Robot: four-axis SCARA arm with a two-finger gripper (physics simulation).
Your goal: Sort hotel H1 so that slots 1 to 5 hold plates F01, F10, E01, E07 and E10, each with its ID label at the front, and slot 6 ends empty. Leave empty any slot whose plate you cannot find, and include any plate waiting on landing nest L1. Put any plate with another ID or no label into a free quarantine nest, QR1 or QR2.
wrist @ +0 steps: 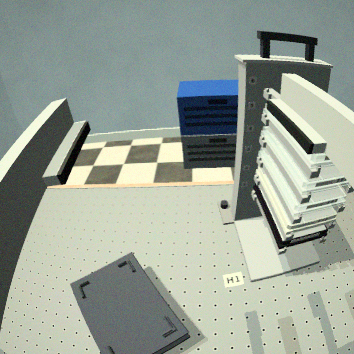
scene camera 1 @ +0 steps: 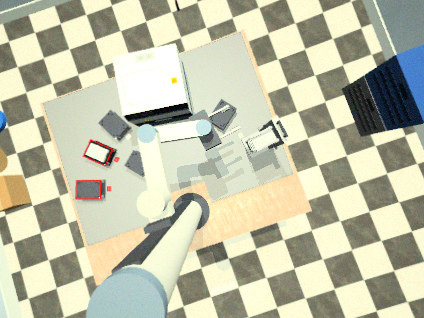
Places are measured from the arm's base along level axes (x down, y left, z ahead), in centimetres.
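Pixels of known places: gripper, fingertip midpoint: [wrist: 176,96] [scene camera 1: 234,116].
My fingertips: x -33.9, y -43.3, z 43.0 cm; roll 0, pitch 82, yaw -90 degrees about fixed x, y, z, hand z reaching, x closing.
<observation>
Ahead of a thing's pixels: the offset from my fingertips to its top centre. "*": to the spot under its first point.
Hotel H1 [scene camera 1: 282,129] [wrist: 245,200] stands at the right, holding a stack of plates. A black plate {* dy -5.8, dx +22.4, dz -16.3 cm} [wrist: 307,237] is lowest, a cream plate {* dy -9.5, dx +20.5, dz -11.1 cm} [wrist: 272,212] lies above it, and several clear or white plates are higher. No plate ID is readable. My gripper [scene camera 1: 234,117] [wrist: 176,96] is open and empty, to the left of H1. Its right finger hides part of H1's top in the wrist view. A white plate {dy +87.2, dx +26.2, dz +14.1 cm} [scene camera 1: 99,151] sits in one red-edged nest {* dy +89.1, dx +26.1, dz +10.6 cm} [scene camera 1: 95,160]; the other red-edged nest {dy +100.6, dx +27.2, dz -6.8 cm} [scene camera 1: 90,190] looks bare. I cannot tell which is QR1 or QR2, nor which nest is L1.
A bare dark nest {dy +2.2, dx +27.0, dz +10.5 cm} [scene camera 1: 222,114] [wrist: 127,305] lies below the gripper. Two more dark nests {* dy +70.7, dx +27.6, dz +27.2 cm} [scene camera 1: 115,125] {* dy +66.6, dx +27.6, dz -0.1 cm} [scene camera 1: 134,162] lie left, the second partly under the arm. A large white device {dy +36.0, dx +8.0, dz +37.4 cm} [scene camera 1: 150,85] stands at the back. The H1 label {* dy -5.0, dx +32.6, dz -6.2 cm} [wrist: 233,279] lies before the hotel.
</observation>
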